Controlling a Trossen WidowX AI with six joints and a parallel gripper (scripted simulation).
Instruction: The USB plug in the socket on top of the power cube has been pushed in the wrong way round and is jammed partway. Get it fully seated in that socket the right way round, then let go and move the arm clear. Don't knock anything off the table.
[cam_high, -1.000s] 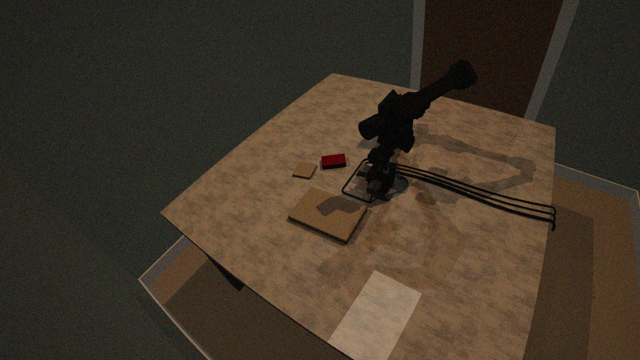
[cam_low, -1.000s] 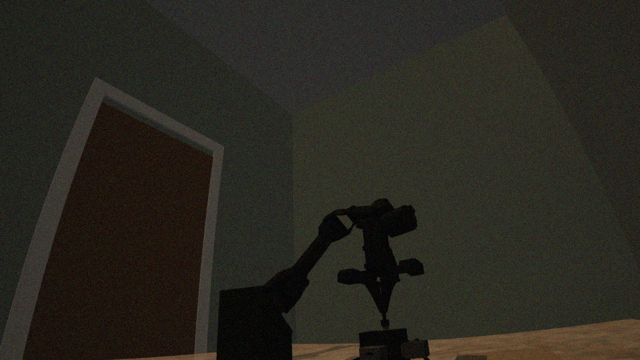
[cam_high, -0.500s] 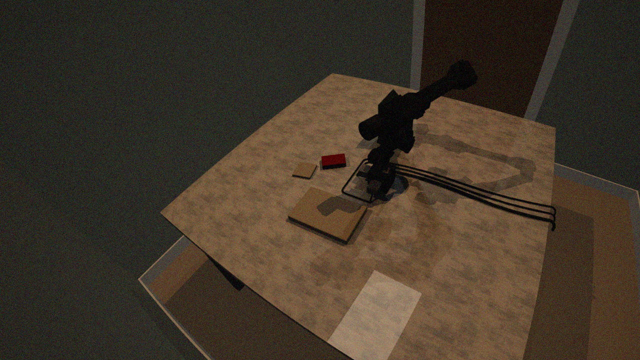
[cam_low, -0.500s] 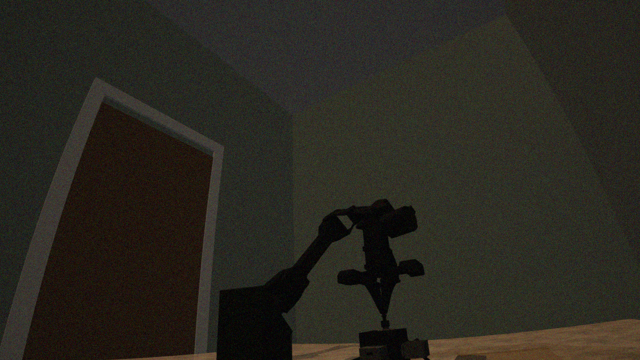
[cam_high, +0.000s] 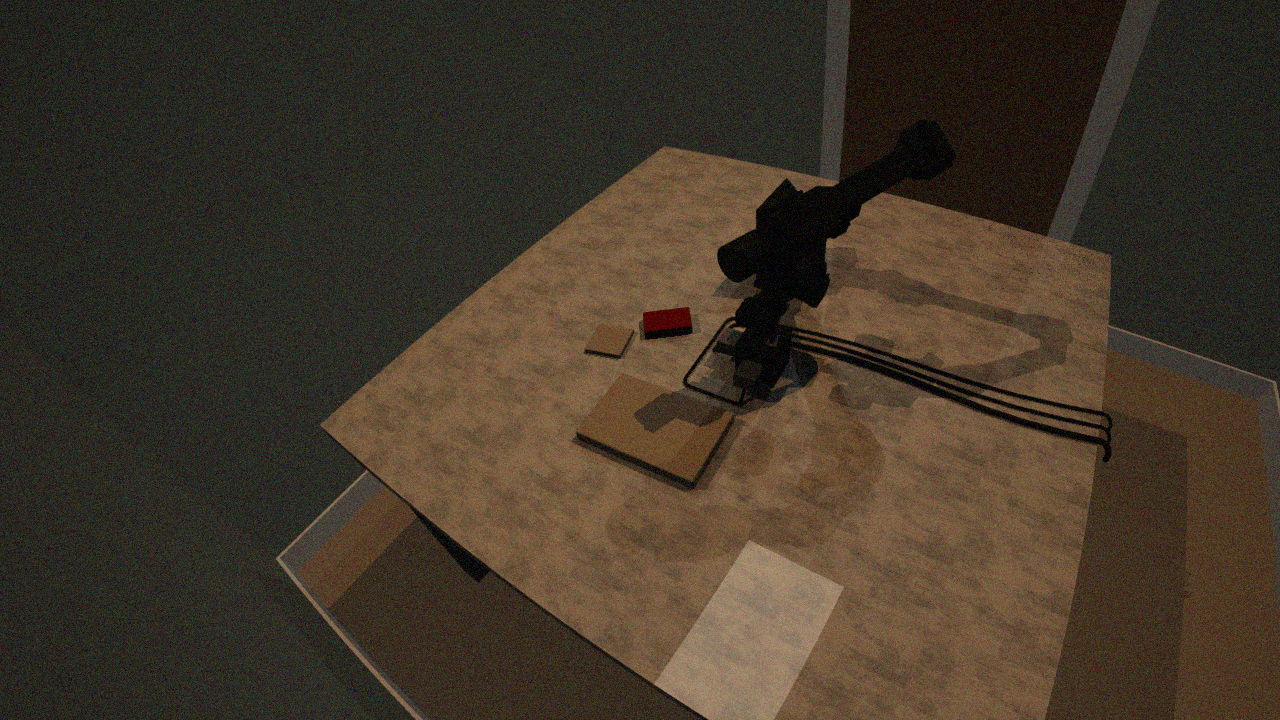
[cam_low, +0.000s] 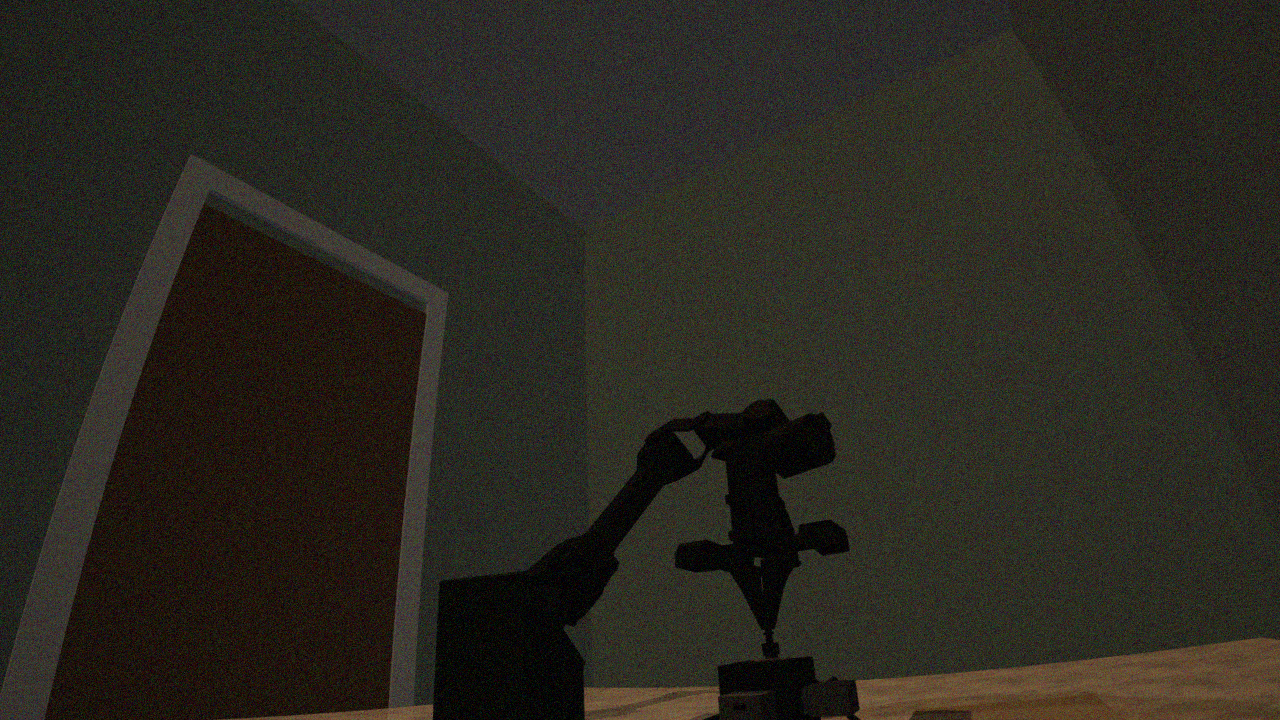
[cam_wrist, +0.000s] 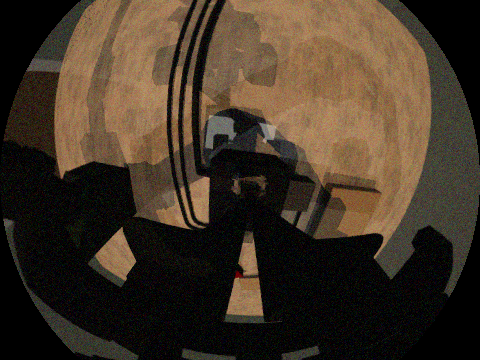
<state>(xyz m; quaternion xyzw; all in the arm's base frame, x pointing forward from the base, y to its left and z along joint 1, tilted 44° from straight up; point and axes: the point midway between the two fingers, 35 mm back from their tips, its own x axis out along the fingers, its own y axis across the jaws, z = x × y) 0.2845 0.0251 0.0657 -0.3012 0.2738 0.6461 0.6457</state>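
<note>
Right now the USB plug is 20 mm below my gripper tip. Also, from my gripper tip: red block (20 mm behind, 230 mm to the right, 100 mm below); tan tile (70 mm ahead, 310 mm to the right, 100 mm below); tan slab (220 mm ahead, 110 mm to the right, 100 mm below).
</note>
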